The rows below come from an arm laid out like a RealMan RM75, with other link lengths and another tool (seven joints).
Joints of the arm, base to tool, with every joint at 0 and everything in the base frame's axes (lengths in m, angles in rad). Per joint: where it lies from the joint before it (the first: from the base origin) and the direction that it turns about. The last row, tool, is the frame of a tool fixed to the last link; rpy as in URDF.
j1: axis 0 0 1 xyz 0 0 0.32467
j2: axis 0 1 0 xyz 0 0 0
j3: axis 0 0 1 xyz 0 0 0.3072
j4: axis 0 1 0 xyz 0 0 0
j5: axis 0 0 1 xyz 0 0 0.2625
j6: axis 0 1 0 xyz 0 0 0
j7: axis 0 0 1 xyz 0 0 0.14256
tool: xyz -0.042 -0.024 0.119 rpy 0 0.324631 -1.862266
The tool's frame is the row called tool.
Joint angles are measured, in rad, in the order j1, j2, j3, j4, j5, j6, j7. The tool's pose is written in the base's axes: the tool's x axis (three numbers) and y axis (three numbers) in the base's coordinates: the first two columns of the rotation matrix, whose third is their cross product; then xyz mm. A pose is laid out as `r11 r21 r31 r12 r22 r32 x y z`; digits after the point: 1 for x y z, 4 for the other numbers.
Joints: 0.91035 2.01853 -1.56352 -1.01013 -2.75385 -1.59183 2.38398
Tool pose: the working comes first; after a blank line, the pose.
Where each joint sits with the arm in this pose, in the base's axes (m; each line is computed from the numbers above, not from the rounded line before):
j1: 0.0000 0.0000 0.3247
j2: 0.0000 0.0000 0.3247
j3: 0.1699 0.2187 0.1917
j4: 0.1699 0.2187 0.1917
j5: 0.0719 0.4550 0.1327
j6: 0.0719 0.4550 0.1327
j7: 0.1755 0.4704 0.0360
the tool: 0.2384 0.5210 -0.0640

-0.2487 0.9039 0.3481 0.6870 -0.0888 0.7212 238.4 521.0 -64.0
